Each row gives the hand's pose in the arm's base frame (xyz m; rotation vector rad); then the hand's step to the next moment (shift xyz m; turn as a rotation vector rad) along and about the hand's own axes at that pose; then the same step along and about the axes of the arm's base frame.
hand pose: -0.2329 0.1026 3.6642 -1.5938 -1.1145 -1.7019
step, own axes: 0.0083 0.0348 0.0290 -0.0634 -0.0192 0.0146
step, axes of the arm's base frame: 0.0432 0.0083 0.0137 0.0007 0.0130 -0.0666
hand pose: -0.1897 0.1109 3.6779 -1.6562 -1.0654 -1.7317
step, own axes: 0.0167 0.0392 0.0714 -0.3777 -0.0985 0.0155
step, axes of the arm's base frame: 0.0708 0.0387 0.0199 -0.0241 0.0105 -0.3898
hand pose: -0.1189 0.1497 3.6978 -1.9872 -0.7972 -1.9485
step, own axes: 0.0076 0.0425 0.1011 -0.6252 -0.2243 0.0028
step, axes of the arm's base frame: 0.1077 0.0206 0.0080 -0.0920 0.0554 -0.6555
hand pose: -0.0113 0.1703 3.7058 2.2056 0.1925 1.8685
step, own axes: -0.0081 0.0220 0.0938 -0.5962 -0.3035 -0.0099
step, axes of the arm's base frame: 0.0896 -0.0326 -0.0159 -0.0950 0.1403 -0.6473
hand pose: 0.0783 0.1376 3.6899 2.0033 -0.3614 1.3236
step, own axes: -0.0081 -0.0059 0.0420 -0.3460 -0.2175 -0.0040
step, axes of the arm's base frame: 0.0289 -0.0256 -0.0194 -0.0303 0.1099 -0.3925
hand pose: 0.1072 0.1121 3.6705 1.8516 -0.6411 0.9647
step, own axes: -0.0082 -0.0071 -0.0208 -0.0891 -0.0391 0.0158
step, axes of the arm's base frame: -0.0065 0.0220 -0.0047 -0.0146 0.0058 -0.0973
